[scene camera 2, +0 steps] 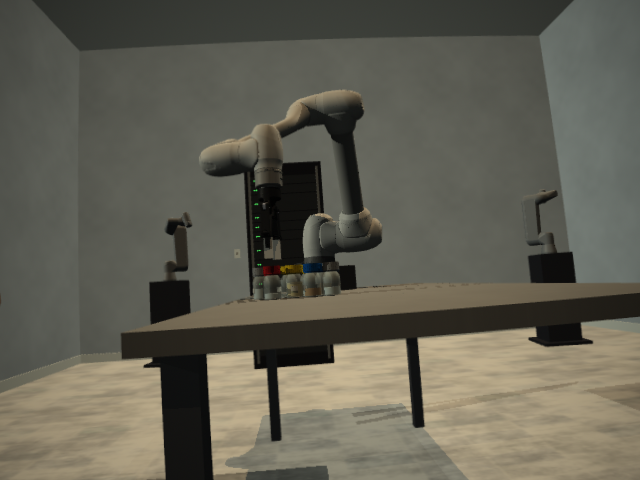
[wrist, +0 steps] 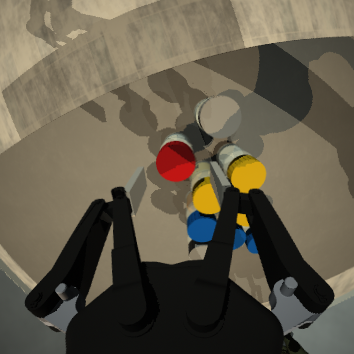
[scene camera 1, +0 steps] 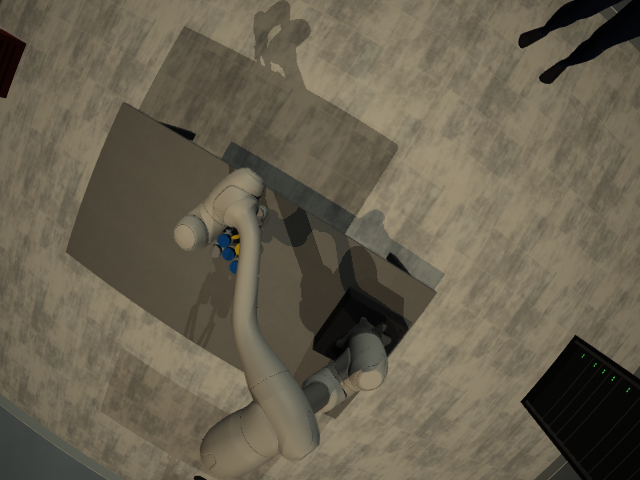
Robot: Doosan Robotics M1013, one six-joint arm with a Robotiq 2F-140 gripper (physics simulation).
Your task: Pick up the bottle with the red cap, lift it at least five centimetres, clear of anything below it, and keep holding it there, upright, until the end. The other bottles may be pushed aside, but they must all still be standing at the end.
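Where they show: gripper, fingertip midpoint: [scene camera 2: 273, 259] [wrist: 177, 173]; arm's base, link origin: [scene camera 1: 363, 341].
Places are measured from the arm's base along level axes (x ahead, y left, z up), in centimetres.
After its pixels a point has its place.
Observation:
The red-capped bottle [scene camera 2: 271, 283] {y -6.8, x 78.7, z -5.7 cm} [wrist: 175, 161] {y -7.4, x 75.9, z -0.2 cm} stands upright on the table, at the left part of the group in the scene camera 2 view; in the wrist view its cap lies just beyond the fingertips, between their lines. It does not show in the scene camera 1 view, where the arm covers it. My gripper [scene camera 2: 272, 249] {y -6.5, x 75.8, z 2.0 cm} [wrist: 177, 173] {y -6.5, x 75.8, z 2.0 cm} is partly open and empty, pointing down, with its fingertips a little above the caps. In the wrist view the right fingertip overlaps the near yellow cap [wrist: 206, 196] {y -1.3, x 72.1, z -0.2 cm}, and the left fingertip has bare table around it.
A white-capped bottle [wrist: 220, 117] {y -12.4, x 69.4, z -0.2 cm} stands beyond the red one. Another yellow-capped bottle [wrist: 247, 173] {y -4.2, x 65.9, z -0.3 cm} stands to the right. Blue-capped bottles [scene camera 1: 228, 253] [wrist: 202, 228] stand nearer the gripper's base in the wrist view. All stand close together on the table [scene camera 1: 139, 206] {y 25.1, x 117.8, z -10.8 cm} [scene camera 2: 361, 322] {y 21.5, x 151.9, z -11.5 cm}.

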